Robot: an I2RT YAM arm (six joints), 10 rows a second.
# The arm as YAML. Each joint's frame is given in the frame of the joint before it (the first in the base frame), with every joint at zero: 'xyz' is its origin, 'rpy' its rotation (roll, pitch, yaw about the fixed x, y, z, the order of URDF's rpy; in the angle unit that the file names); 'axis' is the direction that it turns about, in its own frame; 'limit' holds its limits. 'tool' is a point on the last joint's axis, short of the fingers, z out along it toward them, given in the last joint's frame.
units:
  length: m
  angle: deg
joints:
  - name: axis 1
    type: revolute
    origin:
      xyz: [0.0, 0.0, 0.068]
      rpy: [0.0, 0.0, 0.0]
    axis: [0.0, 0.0, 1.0]
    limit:
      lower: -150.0
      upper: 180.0
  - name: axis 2
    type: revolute
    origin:
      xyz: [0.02, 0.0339, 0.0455]
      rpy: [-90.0, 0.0, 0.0]
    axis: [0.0, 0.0, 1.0]
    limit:
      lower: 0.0
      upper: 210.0
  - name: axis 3
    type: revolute
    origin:
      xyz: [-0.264, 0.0, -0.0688]
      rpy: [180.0, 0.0, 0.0]
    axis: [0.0, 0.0, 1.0]
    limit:
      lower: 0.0
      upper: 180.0
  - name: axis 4
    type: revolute
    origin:
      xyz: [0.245, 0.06, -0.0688]
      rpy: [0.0, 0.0, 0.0]
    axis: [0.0, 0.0, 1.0]
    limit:
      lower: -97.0
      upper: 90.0
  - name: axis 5
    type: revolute
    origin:
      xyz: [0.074, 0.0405, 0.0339]
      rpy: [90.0, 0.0, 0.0]
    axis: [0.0, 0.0, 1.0]
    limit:
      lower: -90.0
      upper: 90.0
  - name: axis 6
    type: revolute
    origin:
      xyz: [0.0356, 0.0, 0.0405]
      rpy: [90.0, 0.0, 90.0]
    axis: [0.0, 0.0, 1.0]
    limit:
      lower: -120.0
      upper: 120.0
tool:
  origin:
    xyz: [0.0, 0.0, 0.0]
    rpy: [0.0, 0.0, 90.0]
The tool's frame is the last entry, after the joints.
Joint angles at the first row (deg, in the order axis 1, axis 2, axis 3, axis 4, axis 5, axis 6):
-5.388 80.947 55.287 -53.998 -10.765 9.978
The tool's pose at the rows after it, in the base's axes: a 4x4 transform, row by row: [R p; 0 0 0 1], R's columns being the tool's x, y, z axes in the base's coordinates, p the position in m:
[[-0.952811, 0.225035, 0.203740, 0.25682], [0.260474, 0.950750, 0.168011, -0.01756], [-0.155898, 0.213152, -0.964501, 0.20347], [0, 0, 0, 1]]
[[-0.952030, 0.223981, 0.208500, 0.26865], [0.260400, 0.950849, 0.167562, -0.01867], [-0.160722, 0.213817, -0.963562, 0.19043], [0, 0, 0, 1]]
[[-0.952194, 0.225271, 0.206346, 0.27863], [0.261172, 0.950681, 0.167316, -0.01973], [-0.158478, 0.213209, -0.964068, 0.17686], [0, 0, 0, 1]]
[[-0.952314, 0.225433, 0.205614, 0.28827], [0.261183, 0.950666, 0.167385, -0.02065], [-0.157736, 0.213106, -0.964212, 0.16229], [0, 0, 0, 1]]
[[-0.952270, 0.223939, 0.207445, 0.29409], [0.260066, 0.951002, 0.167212, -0.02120], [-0.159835, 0.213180, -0.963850, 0.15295], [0, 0, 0, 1]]
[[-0.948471, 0.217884, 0.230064, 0.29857], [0.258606, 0.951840, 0.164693, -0.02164], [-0.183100, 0.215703, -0.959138, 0.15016], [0, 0, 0, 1]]
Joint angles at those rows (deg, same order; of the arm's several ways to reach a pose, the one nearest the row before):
-5.389 84.139 55.288 -50.173 -10.743 9.955
-5.387 87.547 55.307 -46.500 -10.743 9.956
-5.409 90.871 55.309 -43.308 -10.721 9.978
-5.410 94.302 55.310 -39.923 -10.721 9.977
-5.410 96.443 55.309 -37.671 -10.721 9.912
-5.411 97.209 55.331 -35.572 -10.699 9.846

